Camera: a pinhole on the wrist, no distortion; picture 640 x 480 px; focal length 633.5 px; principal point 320.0 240.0 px. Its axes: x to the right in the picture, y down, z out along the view. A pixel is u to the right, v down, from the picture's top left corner.
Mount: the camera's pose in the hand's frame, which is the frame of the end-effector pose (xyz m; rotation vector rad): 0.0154 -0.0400 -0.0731 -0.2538 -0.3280 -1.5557
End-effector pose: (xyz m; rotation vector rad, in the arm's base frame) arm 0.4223 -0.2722 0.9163 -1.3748 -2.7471 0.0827
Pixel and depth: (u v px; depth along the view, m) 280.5 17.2 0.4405
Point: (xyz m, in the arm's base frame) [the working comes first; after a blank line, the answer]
In the camera's frame: -0.0275 -0.1549 0.4405

0.6052 -0.3185 0.5804
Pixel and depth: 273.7 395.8 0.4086
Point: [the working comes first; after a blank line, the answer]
In the camera's frame: -0.0299 0.1005 0.4086

0.4468 -0.1177 0.6091
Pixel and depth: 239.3 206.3 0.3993
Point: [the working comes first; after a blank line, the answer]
In the camera's frame: -0.0509 -0.0212 0.3993

0.5334 -0.2047 0.6253
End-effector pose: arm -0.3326 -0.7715 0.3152 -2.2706 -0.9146 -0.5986
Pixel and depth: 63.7 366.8 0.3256
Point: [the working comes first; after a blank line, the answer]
In the camera's frame: -0.1317 0.0652 0.3256

-0.1084 -0.7299 0.1499
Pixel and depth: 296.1 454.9 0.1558
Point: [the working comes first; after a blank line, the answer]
In the camera's frame: -0.0059 0.0529 0.1558

-0.2633 -0.7071 0.2924
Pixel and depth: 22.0 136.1 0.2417
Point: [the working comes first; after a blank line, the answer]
In the camera's frame: -0.1137 -0.0396 0.2417

-0.2234 -0.8006 0.1612
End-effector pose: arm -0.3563 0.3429 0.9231 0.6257 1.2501 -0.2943
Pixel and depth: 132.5 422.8 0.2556
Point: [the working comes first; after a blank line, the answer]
In the camera's frame: -0.0757 0.0738 0.2556

-0.1553 0.3683 0.9085
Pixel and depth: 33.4 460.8 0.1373
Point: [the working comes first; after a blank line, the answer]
In the camera's frame: -0.0621 0.0479 0.1373

-0.2752 0.3840 0.8936
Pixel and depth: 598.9 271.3 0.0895
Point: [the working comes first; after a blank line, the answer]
In the camera's frame: 0.0394 0.0044 0.0895

-0.3558 0.2949 0.9008
